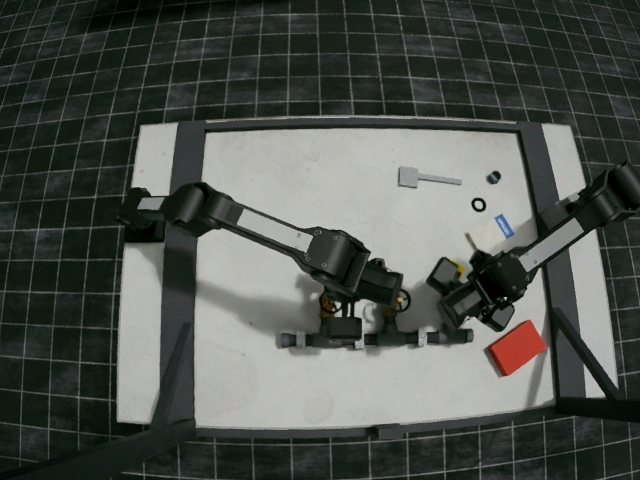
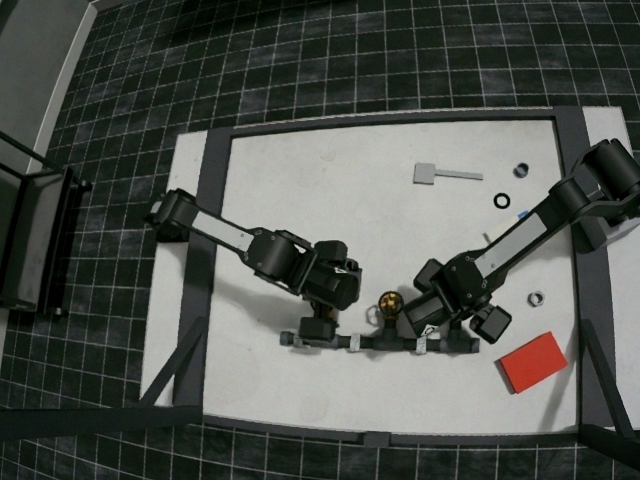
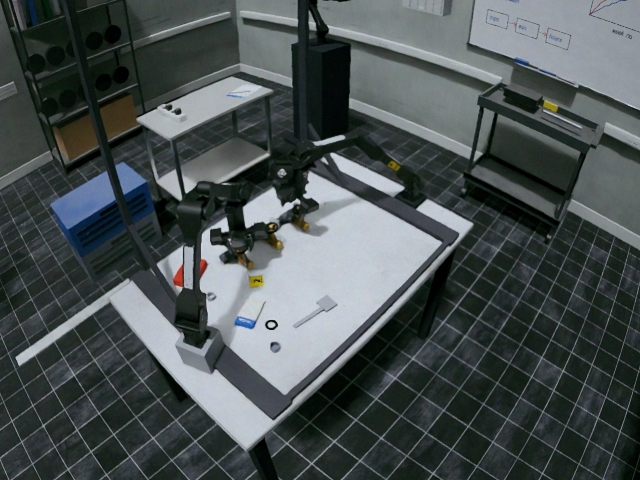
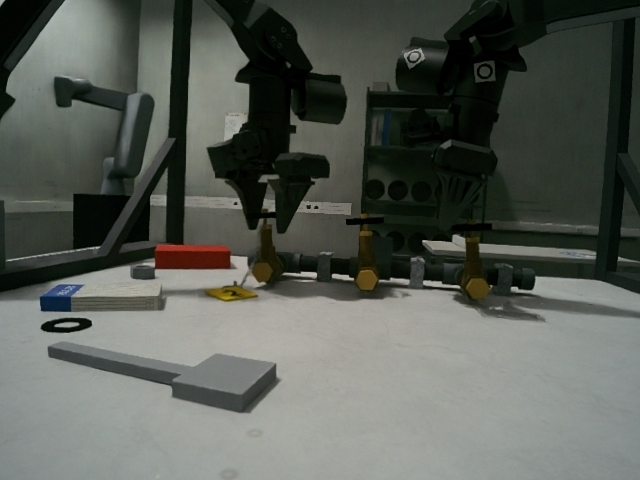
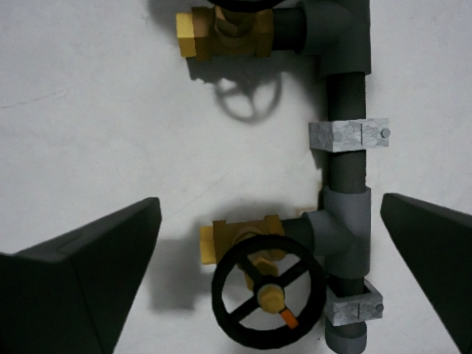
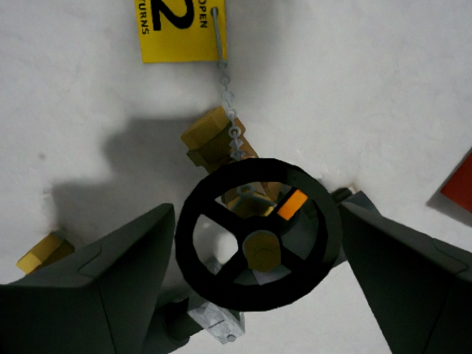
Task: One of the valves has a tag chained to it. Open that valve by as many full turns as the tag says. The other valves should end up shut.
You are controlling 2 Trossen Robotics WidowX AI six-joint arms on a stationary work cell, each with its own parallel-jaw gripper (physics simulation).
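Places are measured from the left arm's base along level axes (x ahead, y left, z up), in metres.
Pixels of known places: left gripper, between the fingertips: (image 1: 351,302) (image 3: 290,213) (image 4: 440,224) (image 5: 271,205); right gripper, between the fingertips: (image 3: 241,251) (image 4: 266,231) (image 6: 256,213); left arm's base, origin of its link: (image 1: 144,220) (image 3: 411,195); right arm's base, origin of its link: (image 3: 196,337).
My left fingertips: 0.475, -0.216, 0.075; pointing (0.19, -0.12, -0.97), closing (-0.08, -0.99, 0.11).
Note:
For each thing: its middle in the pictures, then the offset to it from my left fingertips, as dx, dy, dz. "pt": a spot on its surface instead.
- tagged brass valve, a spot on its surface: (image 4: 265,248) pt +0.228, +0.007, -0.045
- black handwheel, a spot on its surface: (image 6: 184,240) pt +0.219, +0.013, +0.005
- middle valve, middle of its body: (image 4: 366,244) +0.094, +0.001, -0.031
- end valve, middle of its body: (image 5: 257,264) (image 4: 472,251) -0.042, +0.004, -0.031
- black wheel, a spot on its surface: (image 5: 218,295) pt -0.034, +0.025, +0.003
- red block, middle of its body: (image 4: 192,256) (image 2: 533,362) (image 1: 517,347) (image 3: 190,272) +0.391, -0.115, -0.082
- grey paddle-shaped piece, middle of its body: (image 4: 150,364) (image 2: 449,175) (image 1: 431,180) (image 3: 312,312) +0.221, +0.306, -0.092
- black ring, middle of its body: (image 4: 67,324) (image 2: 502,201) (image 1: 478,204) +0.340, +0.242, -0.096
- blue-and-white block, middle of its body: (image 4: 106,296) (image 2: 512,233) (image 1: 490,234) (image 3: 249,313) +0.358, +0.164, -0.089
- hex nut, middle of its body: (image 4: 142,272) (image 2: 537,298) +0.404, +0.019, -0.089
The tagged brass valve (image 4: 265,248) has a black handwheel (image 6: 184,240) with an orange mark on one spoke. Its yellow tag (image 6: 180,47) (image 4: 231,294) (image 3: 256,281) reads "2", "OPEN", "TURNS" and lies on the table on a chain. My right gripper (image 6: 256,213) (image 4: 267,228) is open, its fingers on either side of this wheel, the right-hand finger close to the rim. The middle valve (image 4: 365,253) has no tag. The end valve (image 4: 473,258) has a black wheel (image 5: 218,295), also orange-marked. My left gripper (image 5: 271,205) is open above this valve, with its fingertips at about wheel height.
A grey pipe (image 5: 347,100) with clamps joins the valves. A red block (image 1: 516,347) (image 2: 533,362) lies beyond the tagged end. A grey paddle-shaped piece (image 4: 224,379), a black ring (image 4: 47,324), a blue-and-white block (image 4: 103,298) and a hex nut (image 2: 530,298) lie on the table.

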